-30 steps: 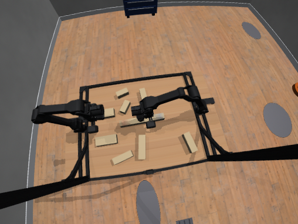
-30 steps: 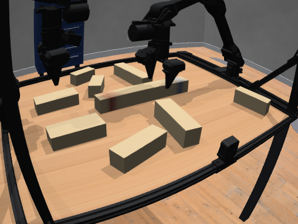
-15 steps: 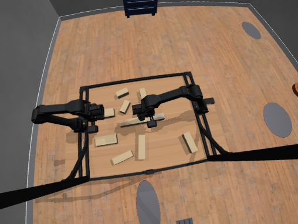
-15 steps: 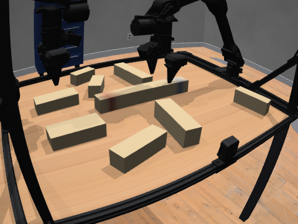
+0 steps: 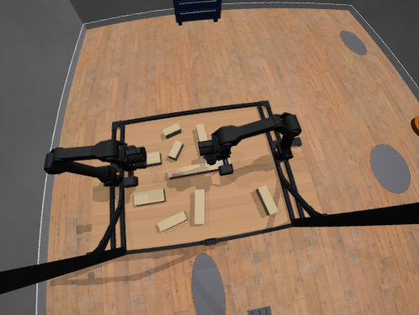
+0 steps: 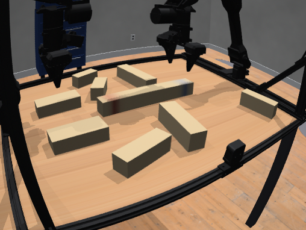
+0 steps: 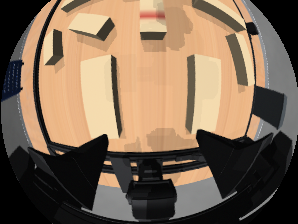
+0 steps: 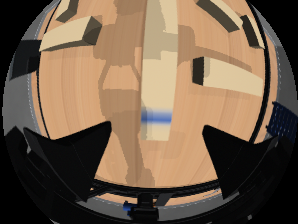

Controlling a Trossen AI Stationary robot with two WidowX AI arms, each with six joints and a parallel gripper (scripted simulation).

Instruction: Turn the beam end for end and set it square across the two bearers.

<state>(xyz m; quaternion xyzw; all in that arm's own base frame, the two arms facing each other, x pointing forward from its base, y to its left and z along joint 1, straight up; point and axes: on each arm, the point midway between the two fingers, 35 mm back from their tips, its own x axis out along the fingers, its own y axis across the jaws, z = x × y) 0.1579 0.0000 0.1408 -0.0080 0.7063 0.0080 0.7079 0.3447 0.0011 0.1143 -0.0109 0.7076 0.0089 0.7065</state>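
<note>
Right now my left hand is 30 cm to the left of the beam and 14 cm above it.
</note>
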